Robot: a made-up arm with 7 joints. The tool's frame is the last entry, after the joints.
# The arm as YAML. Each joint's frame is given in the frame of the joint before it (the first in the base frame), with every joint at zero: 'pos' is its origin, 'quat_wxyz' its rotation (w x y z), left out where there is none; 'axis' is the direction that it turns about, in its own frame. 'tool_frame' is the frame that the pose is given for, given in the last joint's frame.
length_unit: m
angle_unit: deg
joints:
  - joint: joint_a
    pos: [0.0, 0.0, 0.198]
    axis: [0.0, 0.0, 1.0]
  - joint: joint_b
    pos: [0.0, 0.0, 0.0]
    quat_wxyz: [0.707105, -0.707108, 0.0, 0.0]
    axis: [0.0, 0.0, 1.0]
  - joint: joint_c
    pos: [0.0, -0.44, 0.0]
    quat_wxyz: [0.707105, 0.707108, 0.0, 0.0]
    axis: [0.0, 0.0, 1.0]
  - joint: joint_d
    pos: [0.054, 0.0, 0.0]
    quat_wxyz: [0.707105, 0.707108, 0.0, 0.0]
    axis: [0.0, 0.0, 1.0]
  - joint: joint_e
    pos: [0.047, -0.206, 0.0]
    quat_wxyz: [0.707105, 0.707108, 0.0, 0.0]
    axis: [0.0, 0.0, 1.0]
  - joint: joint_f
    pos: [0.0, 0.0, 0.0]
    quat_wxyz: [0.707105, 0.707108, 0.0, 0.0]
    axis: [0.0, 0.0, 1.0]
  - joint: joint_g
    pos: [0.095, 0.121, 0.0]
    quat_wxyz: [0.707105, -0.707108, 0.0, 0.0]
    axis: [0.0, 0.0, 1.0]
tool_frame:
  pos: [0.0, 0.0, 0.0]
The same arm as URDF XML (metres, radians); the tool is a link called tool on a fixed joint. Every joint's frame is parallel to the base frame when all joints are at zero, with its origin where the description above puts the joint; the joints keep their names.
<robot name="arm">
<link name="base"/>
<link name="link1"/>
<link name="link2"/>
<link name="link3"/>
<link name="link4"/>
<link name="link5"/>
<link name="link6"/>
<link name="link7"/>
<link name="tool"/>
<joint name="joint_a" type="continuous"><parent link="base"/><child link="link1"/><origin xyz="0 0 0.198"/><axis xyz="0 0 1"/></joint>
<joint name="joint_b" type="continuous"><parent link="link1"/><child link="link2"/><origin xyz="0 0 0"/><axis xyz="0 1 0"/></joint>
<joint name="joint_c" type="continuous"><parent link="link2"/><child link="link3"/><origin xyz="0 0 0.44"/><axis xyz="0 0 1"/></joint>
<joint name="joint_d" type="continuous"><parent link="link3"/><child link="link4"/><origin xyz="0.054 0 0"/><axis xyz="0 -1 0"/></joint>
<joint name="joint_e" type="continuous"><parent link="link4"/><child link="link5"/><origin xyz="0.047 0 -0.206"/><axis xyz="0 0 -1"/></joint>
<joint name="joint_f" type="continuous"><parent link="link5"/><child link="link6"/><origin xyz="0 0 0"/><axis xyz="0 1 0"/></joint>
<joint name="joint_g" type="continuous"><parent link="link6"/><child link="link7"/><origin xyz="0.095 0 -0.121"/><axis xyz="0 0 -1"/></joint>
<joint name="tool_joint" type="fixed"><parent link="link7"/><child link="tool"/><origin xyz="0 0 0" rpy="-3.1416 0 0"/></joint>
</robot>

